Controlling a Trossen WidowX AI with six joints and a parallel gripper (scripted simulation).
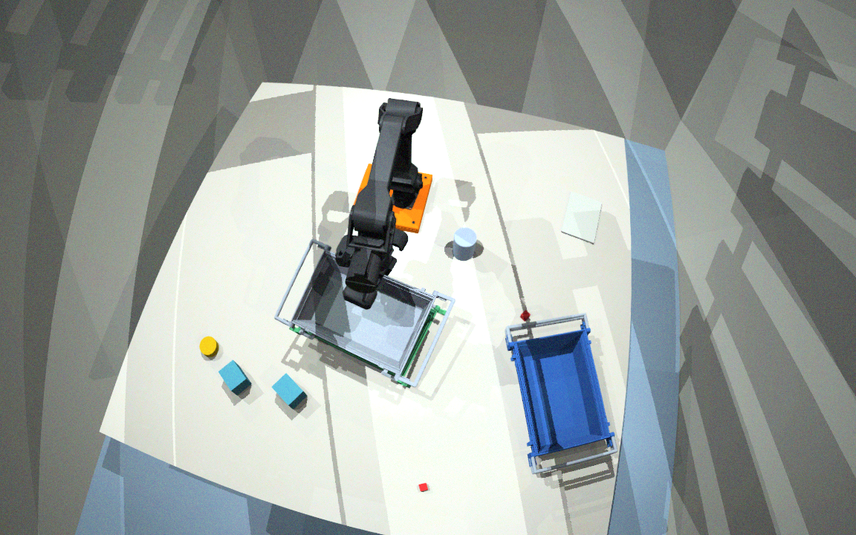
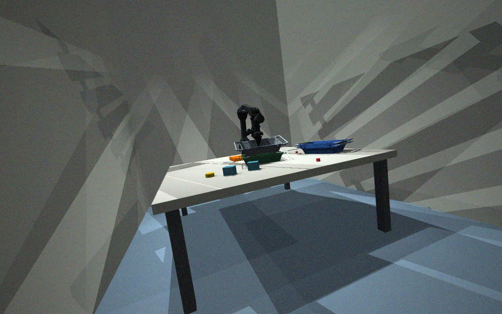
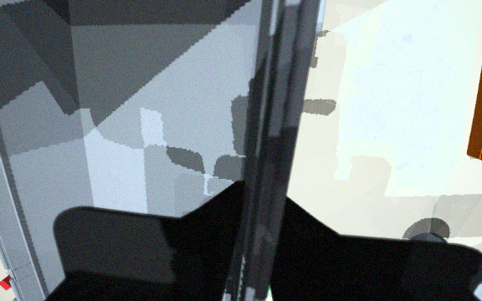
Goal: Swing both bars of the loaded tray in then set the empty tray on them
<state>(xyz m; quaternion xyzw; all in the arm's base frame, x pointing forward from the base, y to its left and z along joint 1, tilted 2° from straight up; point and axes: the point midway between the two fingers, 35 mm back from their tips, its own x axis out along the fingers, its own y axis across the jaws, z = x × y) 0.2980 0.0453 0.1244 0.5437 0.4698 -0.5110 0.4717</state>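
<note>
My gripper tip is now 80 mm short of the grey tray, 10 mm to the left of it and 10 mm below it. Also, from my gripper tip: white sheet: 430 mm behind, 430 mm to the left, 110 mm below; pale cylinder: 210 mm behind, 140 mm to the left, 80 mm below; yellow disc: 260 mm ahead, 380 mm to the right, 100 mm below.
</note>
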